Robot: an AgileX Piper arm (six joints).
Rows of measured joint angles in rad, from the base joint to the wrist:
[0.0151 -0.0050 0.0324 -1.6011 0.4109 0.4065]
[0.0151 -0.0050 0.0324 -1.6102 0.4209 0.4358]
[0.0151 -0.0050 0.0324 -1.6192 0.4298 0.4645]
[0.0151 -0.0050 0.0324 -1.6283 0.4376 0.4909]
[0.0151 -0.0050 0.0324 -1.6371 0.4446 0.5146]
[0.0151 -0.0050 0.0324 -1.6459 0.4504 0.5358]
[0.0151 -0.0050 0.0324 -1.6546 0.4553 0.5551]
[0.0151 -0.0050 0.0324 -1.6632 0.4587 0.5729]
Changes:
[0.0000 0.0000 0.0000 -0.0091 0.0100 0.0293]
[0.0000 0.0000 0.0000 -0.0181 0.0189 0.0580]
[0.0000 0.0000 0.0000 -0.0272 0.0267 0.0844]
[0.0000 0.0000 0.0000 -0.0360 0.0337 0.1081]
[0.0000 0.0000 0.0000 -0.0448 0.0395 0.1293]
[0.0000 0.0000 0.0000 -0.0535 0.0444 0.1486]
[0.0000 0.0000 0.0000 -0.0621 0.0478 0.1664]

